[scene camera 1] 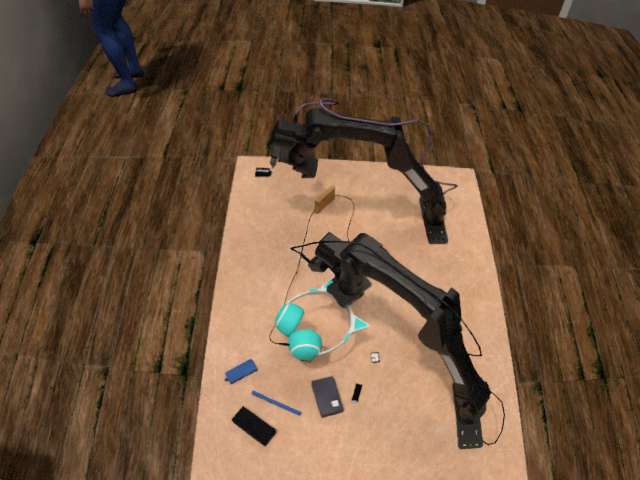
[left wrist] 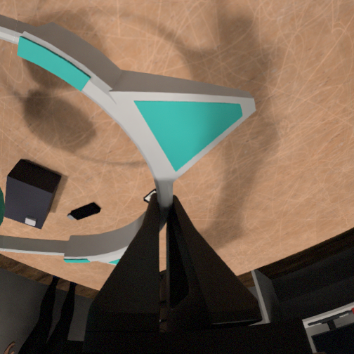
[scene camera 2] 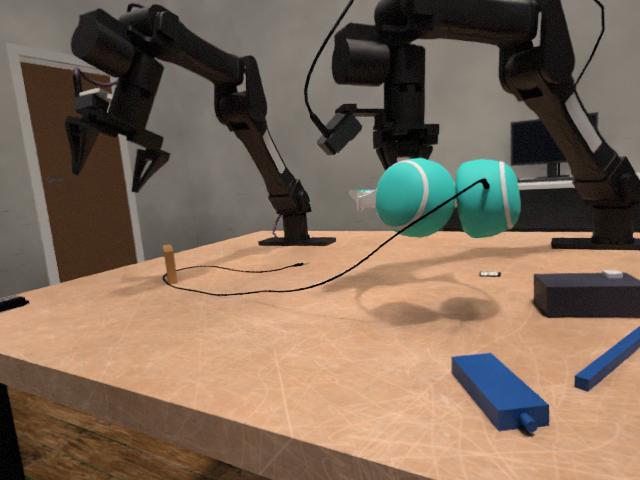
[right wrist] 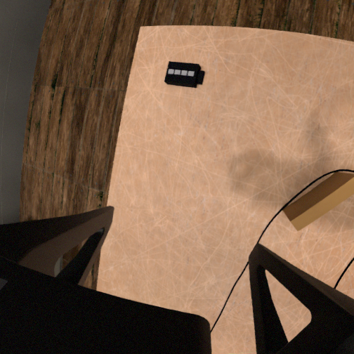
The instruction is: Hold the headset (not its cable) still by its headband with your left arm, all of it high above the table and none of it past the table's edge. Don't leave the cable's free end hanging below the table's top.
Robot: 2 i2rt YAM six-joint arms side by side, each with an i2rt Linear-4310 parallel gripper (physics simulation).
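Seen in the pictures: left gripper, fingertip midpoint: (scene camera 1: 344, 303); right gripper, fingertip midpoint: (scene camera 1: 287, 171) (scene camera 2: 106, 184); left arm's base, link origin: (scene camera 1: 467, 414) (scene camera 2: 612, 246); right arm's base, link origin: (scene camera 1: 432, 220) (scene camera 2: 296, 243).
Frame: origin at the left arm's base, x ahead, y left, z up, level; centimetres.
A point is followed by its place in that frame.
Observation:
The headset (scene camera 1: 305, 345) @[x 45.4, y -13.3, z 17.7 cm] (scene camera 2: 416, 196) @[x 53.5, y -20.4, z 15.1 cm], with turquoise ear cups and a white headband (left wrist: 135, 135), hangs level, high above the table (scene camera 1: 413, 444) @[x 15.9, y 8.0, z 0.0 cm] (scene camera 2: 232, 351) @[x 63.3, y -38.2, z 0.0 cm] and within its edges. My left gripper (left wrist: 162, 199) is shut on the headband beside a turquoise cat ear; its fingertips are hidden in scene camera 1. The black cable (scene camera 2: 222, 294) @[x 47.5, y -53.7, z 0.5 cm] slopes from an ear cup to the tabletop and passes round the brown block (scene camera 1: 325, 199) @[x 40.2, y -71.9, z 4.2 cm] (scene camera 2: 169, 266) @[x 43.4, y -69.6, z 3.3 cm]. Its free end (scene camera 2: 298, 264) @[x 26.3, y -53.0, z 0.4 cm] lies on the table. My right gripper (scene camera 2: 105, 181) @[x 52.8, y -70.2, z 18.8 cm] (right wrist: 184, 233) is open and empty, above the table's far-left part in scene camera 1.
A small black item (scene camera 1: 262, 172) @[x 62.6, y -86.0, z 1.4 cm] (right wrist: 182, 74) lies near the far-left corner. A blue box (scene camera 1: 240, 370) @[x 63.0, y -12.0, z 1.5 cm] (scene camera 2: 496, 390) @[x 64.8, y -11.6, z 1.6 cm], blue stick (scene camera 1: 276, 403) @[x 52.7, y -3.1, z 1.0 cm], black slab (scene camera 1: 253, 426) @[x 58.2, y 4.4, z 3.4 cm], dark box (scene camera 1: 326, 396) @[x 39.5, y -4.7, z 3.6 cm], black stick (scene camera 1: 357, 393) @[x 30.9, y -6.6, z 0.9 cm] and small card (scene camera 1: 374, 357) @[x 25.8, y -17.7, z 0.2 cm] (scene camera 2: 489, 273) @[x 25.5, y -17.8, z 0.2 cm] lie on the table.

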